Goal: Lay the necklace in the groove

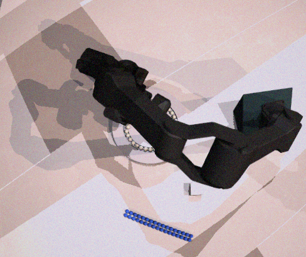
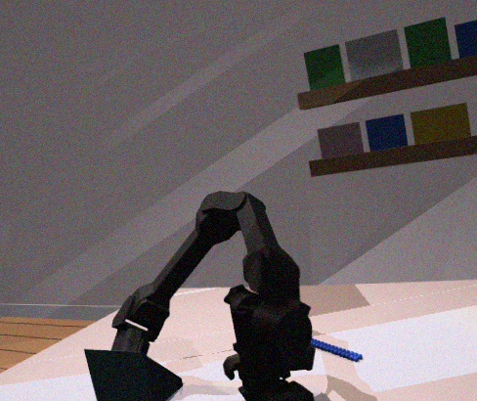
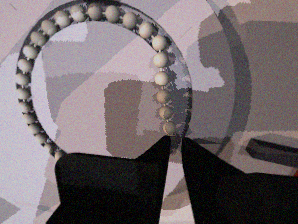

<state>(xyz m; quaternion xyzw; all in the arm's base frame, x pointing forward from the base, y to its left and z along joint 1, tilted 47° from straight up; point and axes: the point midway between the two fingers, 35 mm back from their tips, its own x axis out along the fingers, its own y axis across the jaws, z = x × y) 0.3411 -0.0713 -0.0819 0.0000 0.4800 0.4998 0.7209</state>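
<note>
My gripper tip is now 3 cm past the round bead board, 6 cm to the right of it and 1 cm above it. Round my gripper tip: small beige cube (11 cm behind, 24 cm to the left); grey block (8 cm ahead, 11 cm to the right, 1 cm below).
</note>
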